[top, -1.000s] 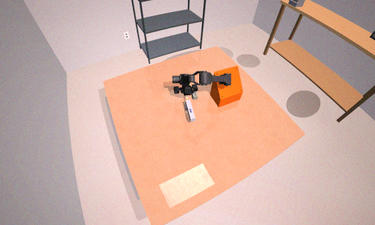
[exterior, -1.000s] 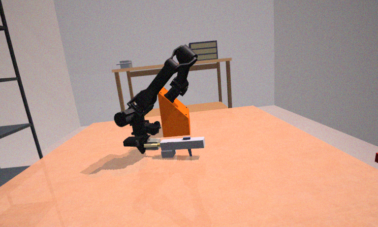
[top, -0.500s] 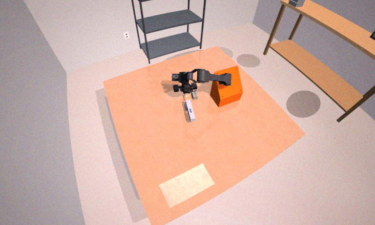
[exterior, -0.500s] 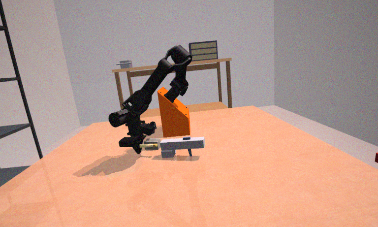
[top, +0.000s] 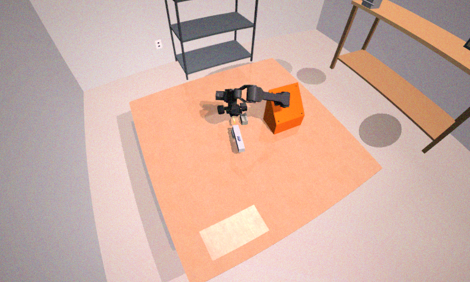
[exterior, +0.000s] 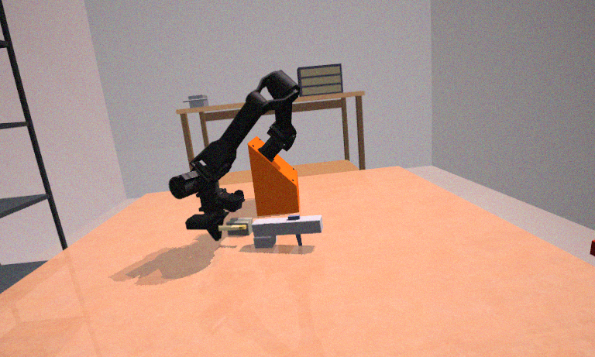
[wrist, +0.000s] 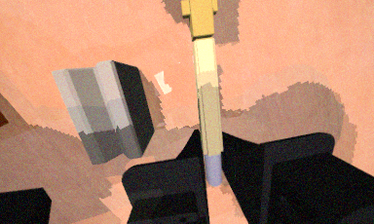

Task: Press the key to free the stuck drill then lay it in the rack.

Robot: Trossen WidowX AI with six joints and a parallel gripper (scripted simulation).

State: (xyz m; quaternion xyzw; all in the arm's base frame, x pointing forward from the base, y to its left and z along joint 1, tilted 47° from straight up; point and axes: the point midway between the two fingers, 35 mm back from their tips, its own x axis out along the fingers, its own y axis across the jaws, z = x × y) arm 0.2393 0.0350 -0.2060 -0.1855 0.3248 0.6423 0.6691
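Right now the drill is 1 cm ahead of my gripper tip, 4 cm to the left of it and 4 cm above it. Round my gripper tip: rack (6 cm behind, 5 cm to the left, 1 cm above); then blue key (5 cm ahead, 23 cm to the left, 4 cm above).
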